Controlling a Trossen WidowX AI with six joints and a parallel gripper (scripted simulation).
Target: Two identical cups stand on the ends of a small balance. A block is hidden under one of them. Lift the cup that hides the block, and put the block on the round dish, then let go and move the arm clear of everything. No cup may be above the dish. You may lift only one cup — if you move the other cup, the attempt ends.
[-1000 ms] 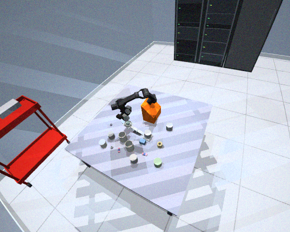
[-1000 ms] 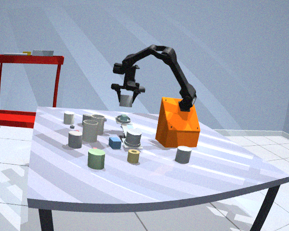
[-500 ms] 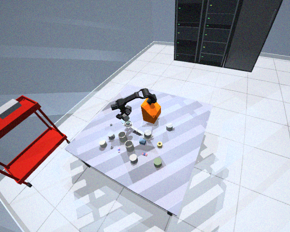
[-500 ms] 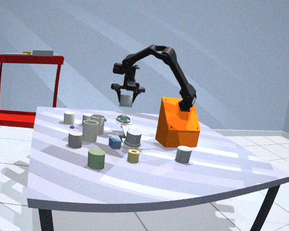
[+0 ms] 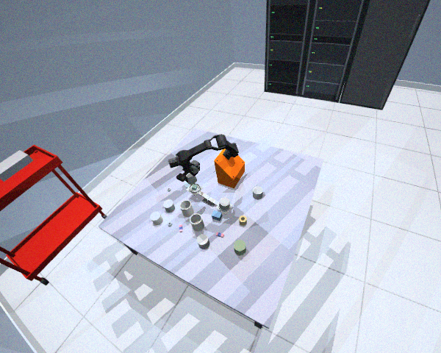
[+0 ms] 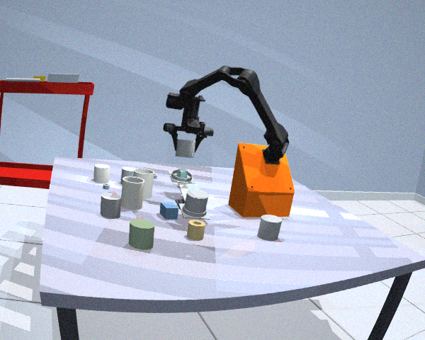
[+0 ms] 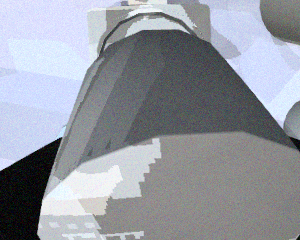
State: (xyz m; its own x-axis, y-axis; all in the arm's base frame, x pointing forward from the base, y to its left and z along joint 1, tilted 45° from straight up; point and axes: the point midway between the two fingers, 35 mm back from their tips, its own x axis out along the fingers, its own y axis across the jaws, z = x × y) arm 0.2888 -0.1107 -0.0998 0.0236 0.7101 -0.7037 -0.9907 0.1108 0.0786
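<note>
Now: gripper tip 8 cm above the teal block and 1 cm to the right of it. Also, from my gripper tip: small balance: 15 cm below, 13 cm to the left, 2 cm ahead; then yellow ring: 43 cm to the left, 15 cm below, 9 cm ahead; then pale round dish: 17 cm below, 10 cm to the right, 8 cm behind.
</note>
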